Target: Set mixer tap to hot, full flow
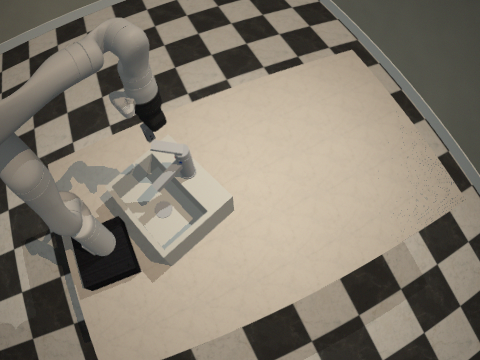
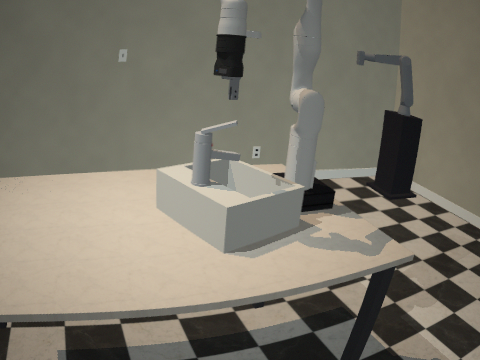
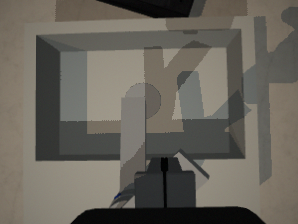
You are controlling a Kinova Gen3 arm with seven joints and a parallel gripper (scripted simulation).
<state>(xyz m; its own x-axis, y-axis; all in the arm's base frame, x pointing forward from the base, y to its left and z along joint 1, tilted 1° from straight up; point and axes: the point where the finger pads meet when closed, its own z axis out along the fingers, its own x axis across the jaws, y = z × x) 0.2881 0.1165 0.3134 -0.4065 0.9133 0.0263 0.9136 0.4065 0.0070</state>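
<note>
Right now the lever is 3 cm ahead of my hand, 1 cm to the left of it and 9 cm below it. The rest, counted from my hand: white sink basin (4 cm behind, 5 cm to the right, 34 cm below).
</note>
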